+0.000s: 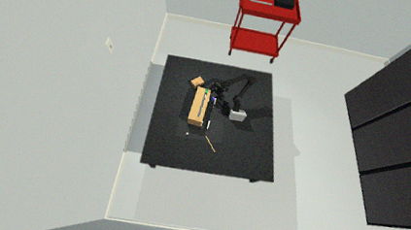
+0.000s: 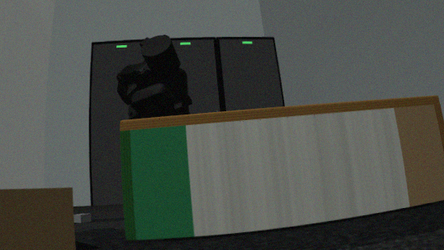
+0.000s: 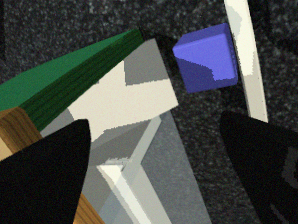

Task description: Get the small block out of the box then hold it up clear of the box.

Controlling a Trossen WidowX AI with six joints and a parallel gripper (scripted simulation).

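Now: gripper tip 10 mm past the blue block and 70 mm above it. Round my gripper tip: thin wooden stick 100 mm behind, 500 mm to the left, 90 mm below; then wooden box 70 mm ahead, 160 mm to the left, 30 mm below; then tan box 200 mm ahead, 140 mm to the right, 60 mm below.
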